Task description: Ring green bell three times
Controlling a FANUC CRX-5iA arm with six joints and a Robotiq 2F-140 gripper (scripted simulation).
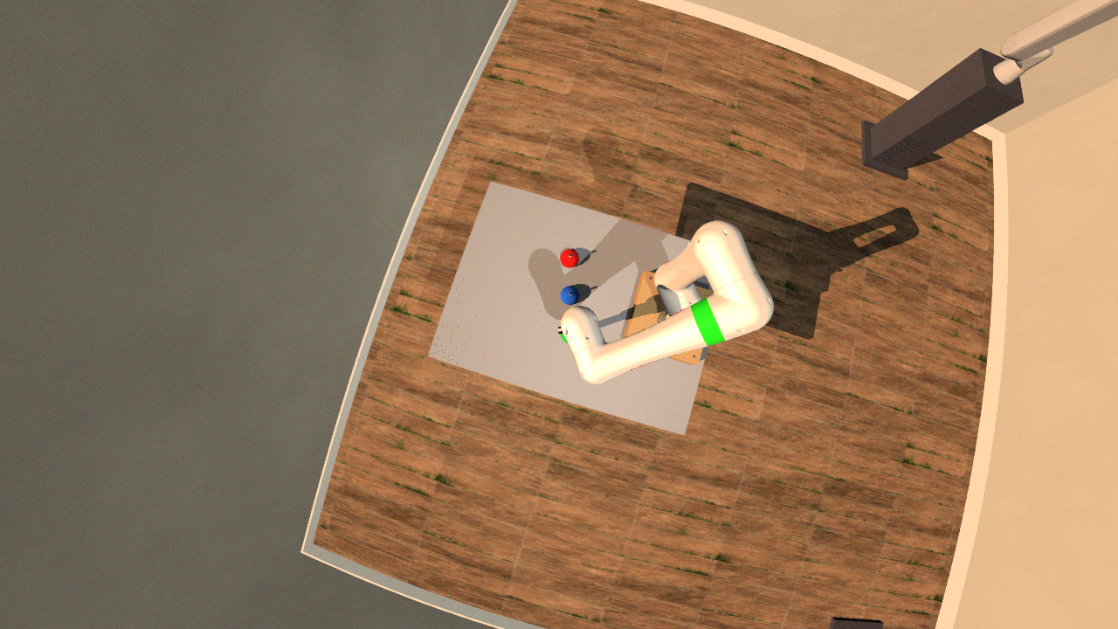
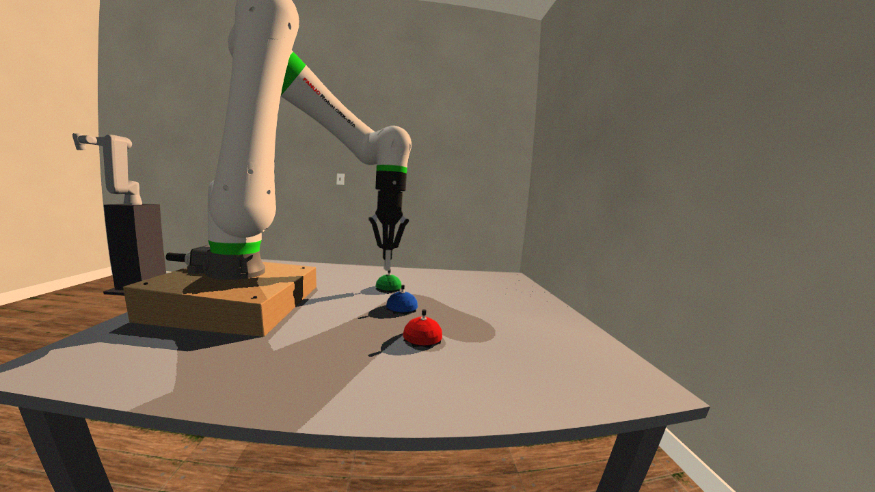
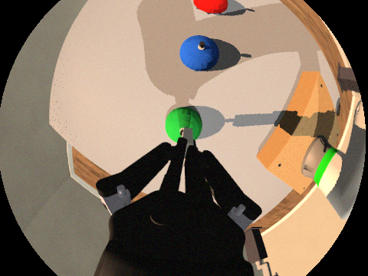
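My hand is 10 mm short of the green bell and 60 mm above it. From my hand the other things lie so: blue bell: 50 mm ahead, 160 mm to the right, 60 mm below; red bell: 80 mm ahead, 320 mm to the right, 60 mm below.
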